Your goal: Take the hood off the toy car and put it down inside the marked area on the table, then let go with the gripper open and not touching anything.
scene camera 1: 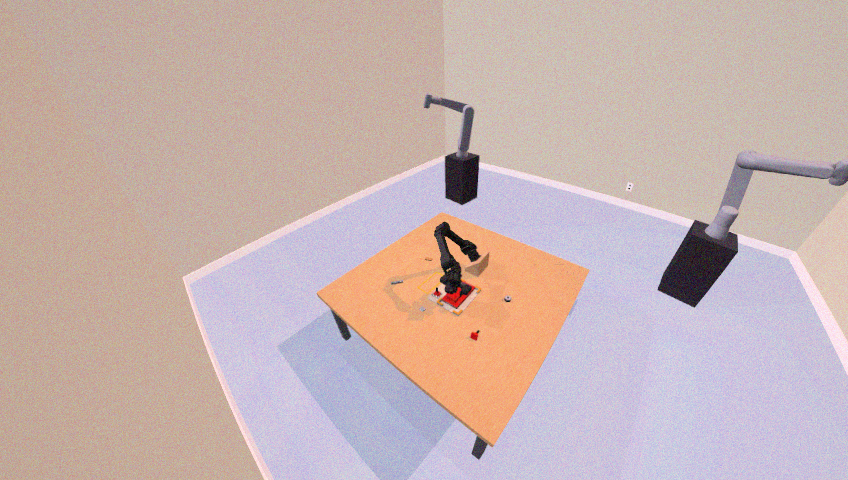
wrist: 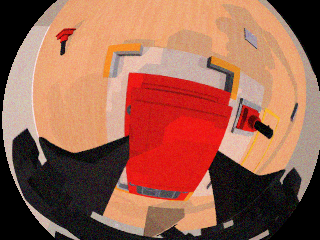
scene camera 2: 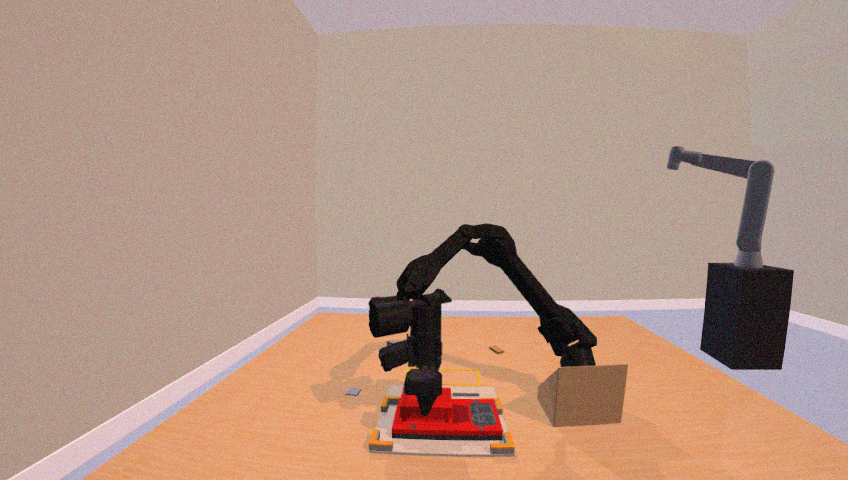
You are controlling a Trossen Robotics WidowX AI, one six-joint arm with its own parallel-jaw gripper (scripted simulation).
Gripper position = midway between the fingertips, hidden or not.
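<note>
Gripper, mine: (scene camera 2: pixel 425 404), (wrist: pixel 172 146).
</note>
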